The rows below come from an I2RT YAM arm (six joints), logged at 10 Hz.
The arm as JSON. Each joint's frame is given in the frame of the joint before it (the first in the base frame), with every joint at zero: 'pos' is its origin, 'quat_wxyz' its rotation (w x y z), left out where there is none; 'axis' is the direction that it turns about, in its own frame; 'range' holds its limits. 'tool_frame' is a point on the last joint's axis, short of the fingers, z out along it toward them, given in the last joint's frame.
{
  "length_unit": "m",
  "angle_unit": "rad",
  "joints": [
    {
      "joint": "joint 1",
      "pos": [
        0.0,
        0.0,
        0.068
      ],
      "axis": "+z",
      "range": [
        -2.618,
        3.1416
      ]
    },
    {
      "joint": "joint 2",
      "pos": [
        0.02,
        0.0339,
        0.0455
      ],
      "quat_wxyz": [
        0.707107,
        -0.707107,
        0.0,
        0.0
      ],
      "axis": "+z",
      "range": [
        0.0,
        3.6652
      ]
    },
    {
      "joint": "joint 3",
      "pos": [
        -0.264,
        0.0,
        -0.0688
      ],
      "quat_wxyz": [
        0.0,
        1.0,
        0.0,
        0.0
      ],
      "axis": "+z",
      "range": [
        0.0,
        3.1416
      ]
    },
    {
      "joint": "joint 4",
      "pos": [
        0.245,
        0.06,
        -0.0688
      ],
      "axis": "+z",
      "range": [
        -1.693,
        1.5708
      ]
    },
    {
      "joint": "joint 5",
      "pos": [
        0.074,
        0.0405,
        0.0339
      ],
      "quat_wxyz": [
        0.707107,
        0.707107,
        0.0,
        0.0
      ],
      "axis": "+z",
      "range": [
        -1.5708,
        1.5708
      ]
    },
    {
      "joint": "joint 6",
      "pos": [
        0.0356,
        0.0,
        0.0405
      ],
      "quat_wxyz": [
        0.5,
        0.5,
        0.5,
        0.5
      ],
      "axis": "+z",
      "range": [
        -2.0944,
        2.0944
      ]
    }
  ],
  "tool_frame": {
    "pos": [
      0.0,
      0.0,
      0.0
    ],
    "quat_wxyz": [
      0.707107,
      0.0,
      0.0,
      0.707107
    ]
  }
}
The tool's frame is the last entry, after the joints.
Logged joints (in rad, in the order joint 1, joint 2, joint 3, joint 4, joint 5, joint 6), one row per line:
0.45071, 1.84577, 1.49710, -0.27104, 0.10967, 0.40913
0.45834, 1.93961, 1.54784, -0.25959, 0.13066, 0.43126
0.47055, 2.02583, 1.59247, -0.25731, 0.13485, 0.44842
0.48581, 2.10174, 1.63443, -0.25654, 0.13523, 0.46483
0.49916, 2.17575, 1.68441, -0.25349, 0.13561, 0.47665
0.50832, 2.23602, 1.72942, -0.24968, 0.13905, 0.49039
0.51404, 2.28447, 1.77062, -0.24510, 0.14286, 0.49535
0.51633, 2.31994, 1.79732, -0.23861, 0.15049, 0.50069
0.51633, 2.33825, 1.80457, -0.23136, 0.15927, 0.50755
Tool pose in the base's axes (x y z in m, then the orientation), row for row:
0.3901, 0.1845, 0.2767, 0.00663, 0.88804, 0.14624, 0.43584
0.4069, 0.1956, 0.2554, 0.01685, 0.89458, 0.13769, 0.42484
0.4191, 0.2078, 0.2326, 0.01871, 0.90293, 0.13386, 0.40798
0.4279, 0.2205, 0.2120, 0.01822, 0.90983, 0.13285, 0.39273
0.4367, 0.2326, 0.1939, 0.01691, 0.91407, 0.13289, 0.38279
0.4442, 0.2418, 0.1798, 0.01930, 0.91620, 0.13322, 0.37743
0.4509, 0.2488, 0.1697, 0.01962, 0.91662, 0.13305, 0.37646
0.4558, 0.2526, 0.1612, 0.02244, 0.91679, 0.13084, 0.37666
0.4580, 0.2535, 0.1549, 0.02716, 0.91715, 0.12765, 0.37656
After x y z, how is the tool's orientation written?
As a quaternion, x y z w.
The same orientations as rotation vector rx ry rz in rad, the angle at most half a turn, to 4 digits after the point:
0.0165, 2.2098, 0.3639
0.0421, 2.2373, 0.3444
0.0472, 2.2758, 0.3374
0.0462, 2.3095, 0.3372
0.0431, 2.3311, 0.3389
0.0493, 2.3424, 0.3406
0.0502, 2.3445, 0.3403
0.0574, 2.3448, 0.3346
0.0695, 2.3458, 0.3265

